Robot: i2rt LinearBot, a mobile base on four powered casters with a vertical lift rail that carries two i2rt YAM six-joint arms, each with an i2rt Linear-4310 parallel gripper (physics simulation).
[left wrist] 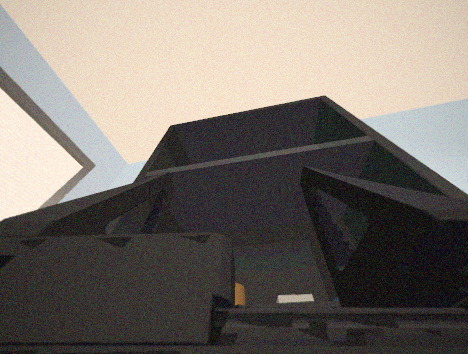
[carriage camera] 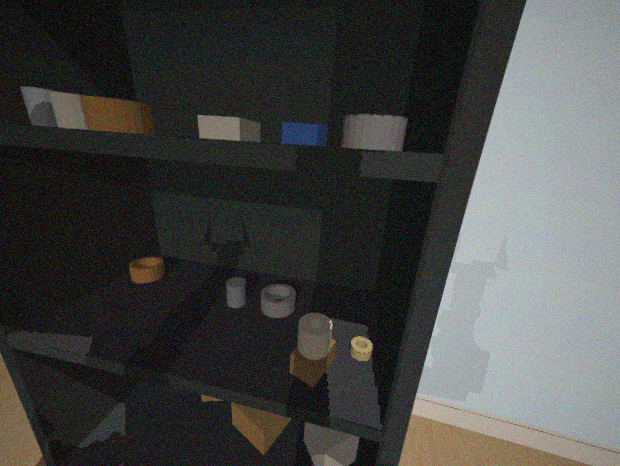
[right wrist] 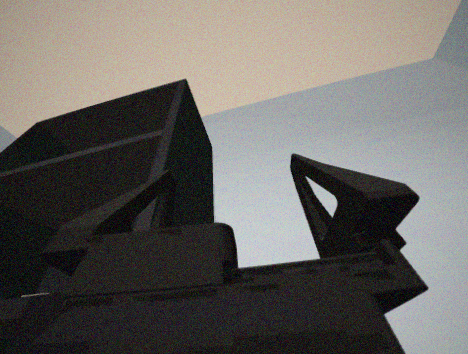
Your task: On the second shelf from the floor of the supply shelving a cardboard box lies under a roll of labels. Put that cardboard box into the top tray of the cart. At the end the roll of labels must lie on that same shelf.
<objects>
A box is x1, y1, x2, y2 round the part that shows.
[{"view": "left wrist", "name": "my left gripper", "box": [0, 166, 467, 353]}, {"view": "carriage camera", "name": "brown cardboard box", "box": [290, 339, 336, 387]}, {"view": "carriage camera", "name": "white roll of labels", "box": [297, 313, 332, 359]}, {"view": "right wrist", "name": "my right gripper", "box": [39, 154, 428, 353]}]
</objects>
